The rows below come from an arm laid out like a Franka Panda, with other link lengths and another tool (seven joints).
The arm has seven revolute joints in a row. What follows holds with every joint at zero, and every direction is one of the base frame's.
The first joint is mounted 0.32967 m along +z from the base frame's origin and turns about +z.
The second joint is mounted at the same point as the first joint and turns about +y.
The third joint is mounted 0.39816 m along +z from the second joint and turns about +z.
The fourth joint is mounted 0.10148 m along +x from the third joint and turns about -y.
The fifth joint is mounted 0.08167 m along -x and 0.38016 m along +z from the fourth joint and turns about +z.
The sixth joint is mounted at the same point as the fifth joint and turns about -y.
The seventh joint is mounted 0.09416 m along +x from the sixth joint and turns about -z.
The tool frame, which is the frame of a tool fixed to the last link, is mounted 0.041 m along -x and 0.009 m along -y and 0.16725 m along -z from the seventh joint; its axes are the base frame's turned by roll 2.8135, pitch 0 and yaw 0.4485 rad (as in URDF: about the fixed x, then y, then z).
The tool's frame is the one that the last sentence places.
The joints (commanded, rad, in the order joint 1, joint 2, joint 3, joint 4, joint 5, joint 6, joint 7), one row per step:
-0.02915 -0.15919 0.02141 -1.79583 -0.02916 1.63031 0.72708
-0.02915 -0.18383 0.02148 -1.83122 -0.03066 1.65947 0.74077
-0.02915 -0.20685 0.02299 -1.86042 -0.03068 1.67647 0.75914
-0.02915 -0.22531 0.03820 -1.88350 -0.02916 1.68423 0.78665
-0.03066 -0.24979 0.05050 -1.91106 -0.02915 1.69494 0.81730
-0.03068 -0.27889 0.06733 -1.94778 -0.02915 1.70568 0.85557
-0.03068 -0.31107 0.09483 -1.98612 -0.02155 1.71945 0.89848
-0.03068 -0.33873 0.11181 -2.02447 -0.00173 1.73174 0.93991
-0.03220 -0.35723 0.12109 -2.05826 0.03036 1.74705 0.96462
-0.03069 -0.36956 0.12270 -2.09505 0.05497 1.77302 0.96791
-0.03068 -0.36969 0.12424 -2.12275 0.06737 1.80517 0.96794
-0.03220 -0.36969 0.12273 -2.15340 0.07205 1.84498 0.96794
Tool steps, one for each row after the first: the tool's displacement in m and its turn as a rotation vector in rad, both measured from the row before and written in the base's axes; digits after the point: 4 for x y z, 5 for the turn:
-0.0062 0.0005 -0.0023 -0.00208 -0.01883 -0.01266
-0.0070 0.0016 -0.0012 -0.00054 -0.01143 -0.01641
-0.0065 0.0092 -0.0014 -0.00160 -0.00403 -0.01263
-0.0082 0.0068 -0.0007 -0.00288 -0.00872 -0.02003
-0.0107 0.0098 -0.0032 -0.00456 -0.00463 -0.02207
-0.0119 0.0162 -0.0030 -0.00074 -0.00904 -0.01752
-0.0107 0.0124 -0.0050 0.01358 -0.00195 -0.02817
-0.0071 0.0091 -0.0063 0.02767 0.00179 -0.02242
-0.0044 0.0045 -0.0094 0.02242 0.00029 -0.00539
0.0010 0.0020 -0.0101 0.01167 -0.00366 -0.00243
0.0020 -0.0013 -0.0111 0.00534 -0.00886 -0.00617

